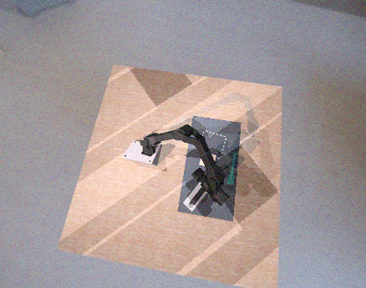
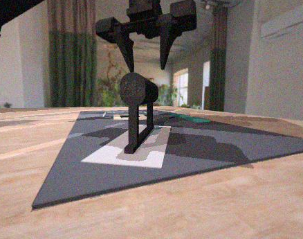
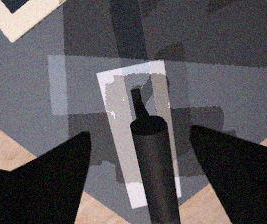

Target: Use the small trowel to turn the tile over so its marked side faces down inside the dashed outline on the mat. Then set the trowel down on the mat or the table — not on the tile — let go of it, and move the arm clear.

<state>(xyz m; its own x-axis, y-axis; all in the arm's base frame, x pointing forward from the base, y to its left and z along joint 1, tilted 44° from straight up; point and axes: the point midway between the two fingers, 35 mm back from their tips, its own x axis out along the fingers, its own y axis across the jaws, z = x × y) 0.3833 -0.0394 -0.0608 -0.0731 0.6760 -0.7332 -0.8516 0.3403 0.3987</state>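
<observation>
Right now my gripper tip is 1 cm short of the grey mat, 13 cm to the right of it and 13 cm above it. The rest, counted from my gripper tip: teal trowel 15 cm ahead, 13 cm to the left, 11 cm below; then square tile 2 cm behind, 16 cm to the left, 11 cm below.
</observation>
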